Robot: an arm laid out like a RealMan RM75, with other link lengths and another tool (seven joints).
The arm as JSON. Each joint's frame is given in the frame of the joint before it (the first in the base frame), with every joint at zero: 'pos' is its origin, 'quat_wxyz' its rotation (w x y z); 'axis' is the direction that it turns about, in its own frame. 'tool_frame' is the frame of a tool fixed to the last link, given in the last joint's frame.
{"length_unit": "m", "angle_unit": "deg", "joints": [
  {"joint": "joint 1", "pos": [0.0, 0.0, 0.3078], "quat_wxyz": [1.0, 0.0, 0.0, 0.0], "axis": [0.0, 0.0, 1.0]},
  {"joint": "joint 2", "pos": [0.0, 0.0, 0.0], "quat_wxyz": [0.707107, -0.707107, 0.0, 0.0], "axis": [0.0, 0.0, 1.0]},
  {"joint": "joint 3", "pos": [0.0, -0.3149, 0.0], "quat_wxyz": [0.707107, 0.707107, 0.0, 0.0], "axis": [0.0, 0.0, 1.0]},
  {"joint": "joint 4", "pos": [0.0, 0.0, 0.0], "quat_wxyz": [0.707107, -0.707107, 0.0, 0.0], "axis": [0.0, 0.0, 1.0]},
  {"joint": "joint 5", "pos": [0.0, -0.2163, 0.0], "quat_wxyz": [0.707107, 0.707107, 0.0, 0.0], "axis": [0.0, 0.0, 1.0]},
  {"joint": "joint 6", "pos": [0.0, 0.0, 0.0], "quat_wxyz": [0.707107, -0.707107, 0.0, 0.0], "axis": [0.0, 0.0, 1.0]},
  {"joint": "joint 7", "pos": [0.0, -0.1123, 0.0], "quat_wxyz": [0.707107, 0.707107, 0.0, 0.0], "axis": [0.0, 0.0, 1.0]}
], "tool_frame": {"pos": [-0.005, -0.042, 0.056], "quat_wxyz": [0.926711, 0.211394, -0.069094, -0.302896]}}
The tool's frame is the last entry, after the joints.
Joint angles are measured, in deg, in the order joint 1, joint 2, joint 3, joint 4, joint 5, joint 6, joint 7. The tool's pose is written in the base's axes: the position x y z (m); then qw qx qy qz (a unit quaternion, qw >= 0). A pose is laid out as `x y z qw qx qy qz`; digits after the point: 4 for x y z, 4 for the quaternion.
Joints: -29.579, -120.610, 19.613, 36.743, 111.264, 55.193, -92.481
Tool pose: -0.4437 0.4298 0.0984 0.4479 -0.4442 -0.7394 -0.2354
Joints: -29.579, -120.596, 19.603, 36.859, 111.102, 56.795, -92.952
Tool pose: -0.4394 0.4301 0.0968 0.4365 -0.4508 -0.7405 -0.2406
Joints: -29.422, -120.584, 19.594, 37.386, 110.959, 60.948, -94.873
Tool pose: -0.4295 0.4290 0.0928 0.4052 -0.4648 -0.7458 -0.2520
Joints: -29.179, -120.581, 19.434, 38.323, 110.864, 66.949, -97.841
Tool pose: -0.4154 0.4258 0.0883 0.3595 -0.4832 -0.7526 -0.2661
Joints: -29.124, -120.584, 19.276, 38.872, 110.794, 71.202, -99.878
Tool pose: -0.4047 0.4232 0.0849 0.3258 -0.4966 -0.7564 -0.2742
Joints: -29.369, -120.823, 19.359, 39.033, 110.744, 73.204, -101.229
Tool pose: -0.3966 0.4229 0.0800 0.3042 -0.5032 -0.7597 -0.2776
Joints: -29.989, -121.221, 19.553, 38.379, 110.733, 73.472, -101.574
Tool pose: -0.3899 0.4252 0.0717 0.2912 -0.5066 -0.7625 -0.2778
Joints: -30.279, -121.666, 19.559, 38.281, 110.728, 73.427, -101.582
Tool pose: -0.3863 0.4261 0.0670 0.2865 -0.5077 -0.7633 -0.2785
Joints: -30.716, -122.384, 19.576, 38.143, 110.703, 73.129, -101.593
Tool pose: -0.3812 0.4275 0.0598 0.2806 -0.5081 -0.7648 -0.2796
